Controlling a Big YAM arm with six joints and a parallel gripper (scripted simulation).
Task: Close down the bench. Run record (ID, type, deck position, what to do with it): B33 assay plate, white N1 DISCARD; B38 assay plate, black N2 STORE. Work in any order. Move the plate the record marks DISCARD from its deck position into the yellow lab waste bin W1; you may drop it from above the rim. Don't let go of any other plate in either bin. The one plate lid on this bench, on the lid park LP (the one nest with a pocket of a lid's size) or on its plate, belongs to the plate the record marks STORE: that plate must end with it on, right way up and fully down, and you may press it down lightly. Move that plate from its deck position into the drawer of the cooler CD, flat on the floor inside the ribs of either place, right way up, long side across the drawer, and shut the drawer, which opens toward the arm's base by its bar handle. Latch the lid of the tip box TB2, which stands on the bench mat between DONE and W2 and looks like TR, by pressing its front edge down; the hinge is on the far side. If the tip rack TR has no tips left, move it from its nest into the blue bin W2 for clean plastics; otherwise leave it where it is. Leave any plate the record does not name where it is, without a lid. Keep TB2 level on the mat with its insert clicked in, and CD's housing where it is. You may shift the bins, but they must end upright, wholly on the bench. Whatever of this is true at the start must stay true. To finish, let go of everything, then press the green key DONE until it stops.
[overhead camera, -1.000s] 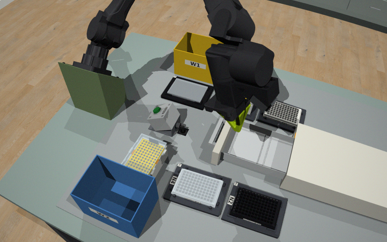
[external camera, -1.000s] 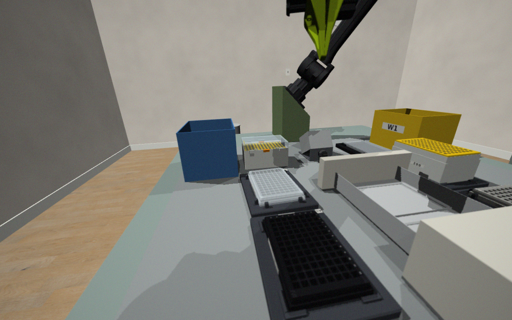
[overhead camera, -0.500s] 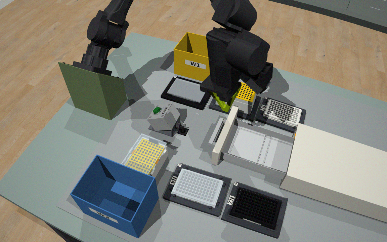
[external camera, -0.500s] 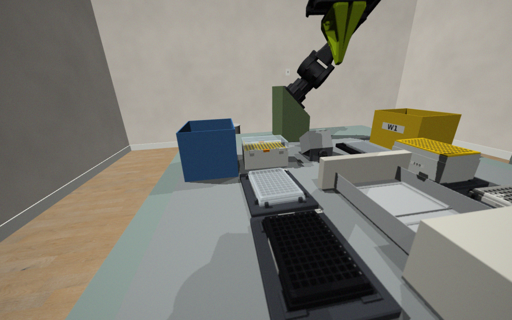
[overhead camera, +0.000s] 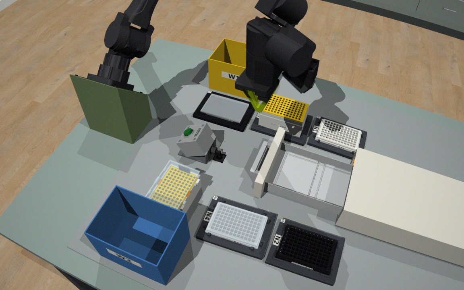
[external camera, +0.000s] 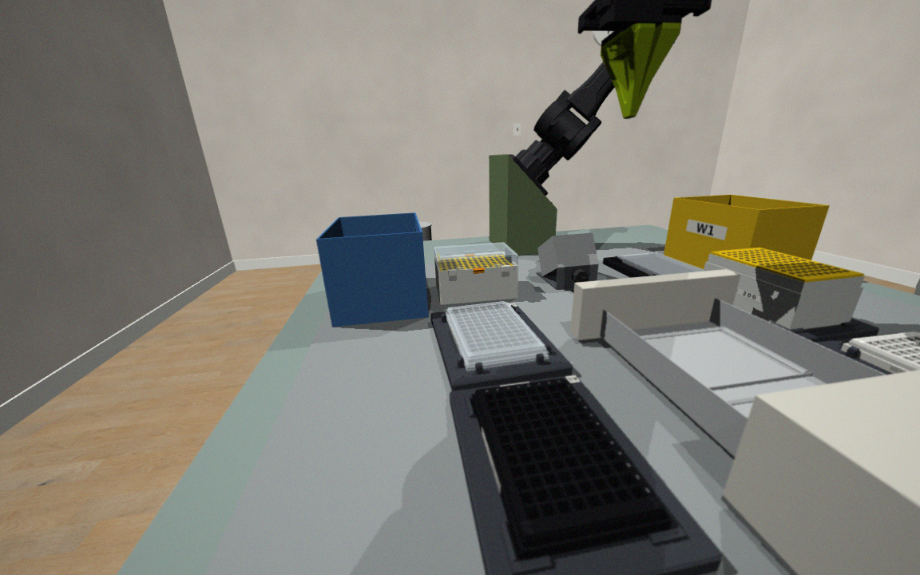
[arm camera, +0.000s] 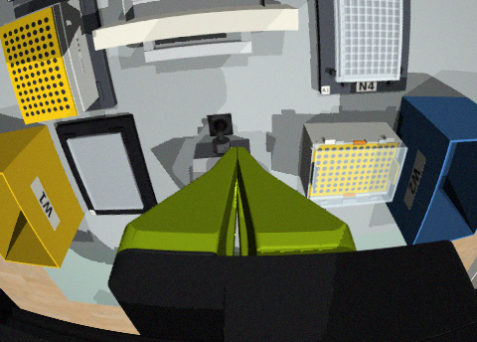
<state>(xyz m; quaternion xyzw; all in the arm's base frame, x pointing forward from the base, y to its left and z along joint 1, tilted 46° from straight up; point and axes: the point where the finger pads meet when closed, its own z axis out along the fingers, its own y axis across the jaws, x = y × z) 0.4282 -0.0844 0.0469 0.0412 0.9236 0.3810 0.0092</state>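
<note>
Right now the plate lid is 160 mm behind my hand, 200 mm to the left of it and 230 mm below it. Also, from my hand: green DONE key: 190 mm behind, 20 mm to the left, 180 mm below; clear plate: 20 mm ahead, 160 mm to the right, 230 mm below; cooler drawer: 150 mm ahead, 40 mm to the left, 220 mm below.
</note>
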